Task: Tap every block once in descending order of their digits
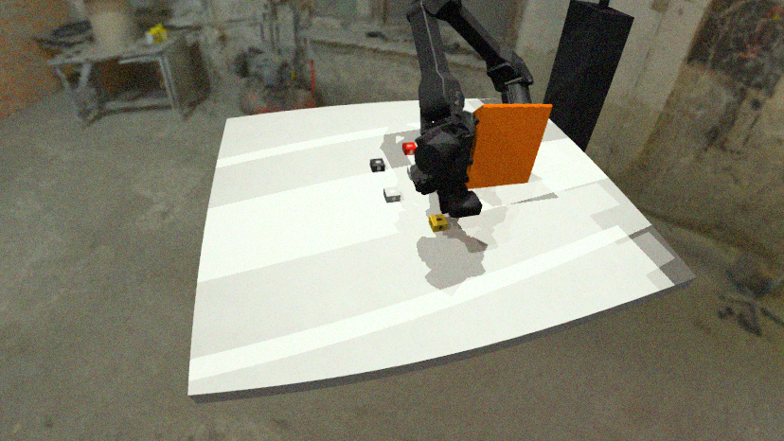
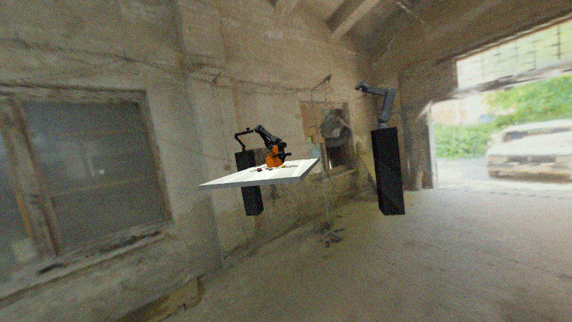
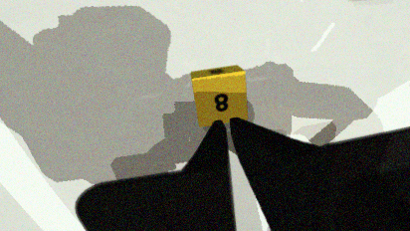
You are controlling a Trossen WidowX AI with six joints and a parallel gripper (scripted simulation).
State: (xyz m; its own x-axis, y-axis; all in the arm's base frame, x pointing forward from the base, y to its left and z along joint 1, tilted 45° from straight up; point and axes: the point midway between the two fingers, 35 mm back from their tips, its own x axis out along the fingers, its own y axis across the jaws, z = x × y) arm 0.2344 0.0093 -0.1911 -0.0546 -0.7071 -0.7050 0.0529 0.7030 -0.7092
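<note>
My gripper tip is 1 cm short of the yellow block and 3 cm above it. The rest, counted from my gripper tip: white block (1 cm behind, 19 cm to the right, 3 cm below); then grey block (8 cm ahead, 12 cm to the right, 3 cm below); then black block (8 cm ahead, 24 cm to the right, 3 cm below).
</note>
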